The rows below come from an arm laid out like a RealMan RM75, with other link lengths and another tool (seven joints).
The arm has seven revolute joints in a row. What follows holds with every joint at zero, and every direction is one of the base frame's. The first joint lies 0.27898 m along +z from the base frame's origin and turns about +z. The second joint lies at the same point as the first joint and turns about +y. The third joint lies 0.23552 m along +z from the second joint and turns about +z. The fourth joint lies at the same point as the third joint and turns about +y. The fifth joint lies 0.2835 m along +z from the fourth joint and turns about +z. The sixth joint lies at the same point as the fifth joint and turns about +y. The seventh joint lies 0.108 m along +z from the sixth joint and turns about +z. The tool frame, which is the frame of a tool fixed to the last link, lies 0.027 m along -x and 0.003 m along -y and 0.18 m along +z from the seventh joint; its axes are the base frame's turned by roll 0, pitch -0.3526 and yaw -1.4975 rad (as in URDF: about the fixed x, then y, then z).
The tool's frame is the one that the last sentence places.
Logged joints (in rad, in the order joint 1, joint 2, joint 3, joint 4, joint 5, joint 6, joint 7), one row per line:
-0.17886 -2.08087 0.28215 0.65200 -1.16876 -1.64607 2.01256
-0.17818 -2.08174 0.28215 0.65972 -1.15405 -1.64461 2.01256
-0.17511 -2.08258 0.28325 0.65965 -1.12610 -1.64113 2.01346
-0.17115 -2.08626 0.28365 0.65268 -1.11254 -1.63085 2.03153
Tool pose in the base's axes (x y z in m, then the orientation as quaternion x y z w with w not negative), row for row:
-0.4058 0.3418 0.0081 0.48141 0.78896 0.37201 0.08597
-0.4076 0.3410 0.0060 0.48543 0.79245 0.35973 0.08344
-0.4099 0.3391 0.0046 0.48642 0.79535 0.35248 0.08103
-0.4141 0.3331 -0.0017 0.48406 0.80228 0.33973 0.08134
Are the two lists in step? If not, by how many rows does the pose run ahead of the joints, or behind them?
The pose runs 1 row behind the joints: the pose in row i belongs to the joints in row i - 1.
